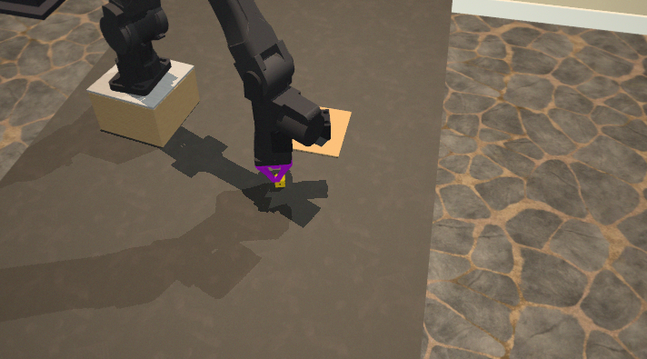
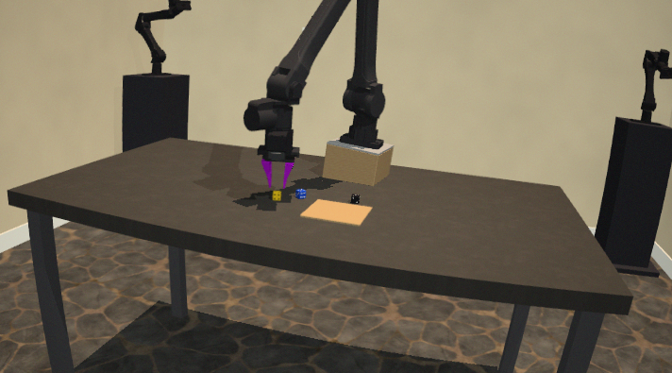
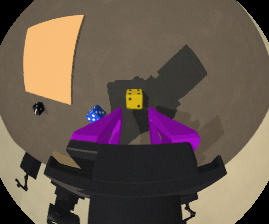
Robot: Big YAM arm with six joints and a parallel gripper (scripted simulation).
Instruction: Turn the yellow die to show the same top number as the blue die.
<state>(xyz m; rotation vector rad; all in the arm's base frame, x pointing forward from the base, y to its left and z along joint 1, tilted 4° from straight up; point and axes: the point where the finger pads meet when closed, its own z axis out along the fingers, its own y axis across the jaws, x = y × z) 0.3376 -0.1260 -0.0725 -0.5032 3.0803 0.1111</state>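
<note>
The yellow die is 30 mm below my hand and 10 mm ahead of it. The rest, counted from my hand: orange mat 170 mm to the left, 40 mm below, 30 mm ahead; then blue die 50 mm to the left, 40 mm behind, 30 mm below; then black die 190 mm to the left, 70 mm behind, 30 mm below.
</note>
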